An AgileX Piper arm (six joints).
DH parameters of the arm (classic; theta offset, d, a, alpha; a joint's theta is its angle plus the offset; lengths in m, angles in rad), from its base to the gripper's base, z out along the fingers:
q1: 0 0.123 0 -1.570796
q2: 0.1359 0 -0.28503 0
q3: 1.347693 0 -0.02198 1.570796
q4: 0 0.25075 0 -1.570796
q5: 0 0 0 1.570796
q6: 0 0.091 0 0
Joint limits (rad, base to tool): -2.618..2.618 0..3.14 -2.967..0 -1.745..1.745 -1.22..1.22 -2.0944..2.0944
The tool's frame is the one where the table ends.
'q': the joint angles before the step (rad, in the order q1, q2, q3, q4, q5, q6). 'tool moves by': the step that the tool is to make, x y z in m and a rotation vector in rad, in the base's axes. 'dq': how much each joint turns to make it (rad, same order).
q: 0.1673 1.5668 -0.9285 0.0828 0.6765 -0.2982
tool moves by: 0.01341 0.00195 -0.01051 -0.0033 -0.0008 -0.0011
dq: 0.0000 0.0622 -0.0281 -0.0022 -0.0345 0.0000
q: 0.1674 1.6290 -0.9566 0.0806 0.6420 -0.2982
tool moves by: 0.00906 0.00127 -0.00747 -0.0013 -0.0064 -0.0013
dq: -0.0001 0.0413 -0.0179 -0.0012 -0.0296 0.0000
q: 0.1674 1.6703 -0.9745 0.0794 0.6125 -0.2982
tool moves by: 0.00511 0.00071 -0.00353 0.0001 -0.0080 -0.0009
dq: -0.0001 0.0211 -0.0104 -0.0004 -0.0186 -0.0001
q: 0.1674 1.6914 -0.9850 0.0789 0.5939 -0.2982
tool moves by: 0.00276 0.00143 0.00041 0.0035 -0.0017 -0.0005
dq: 0.0024 0.0081 -0.0123 0.0032 0.0019 0.0012
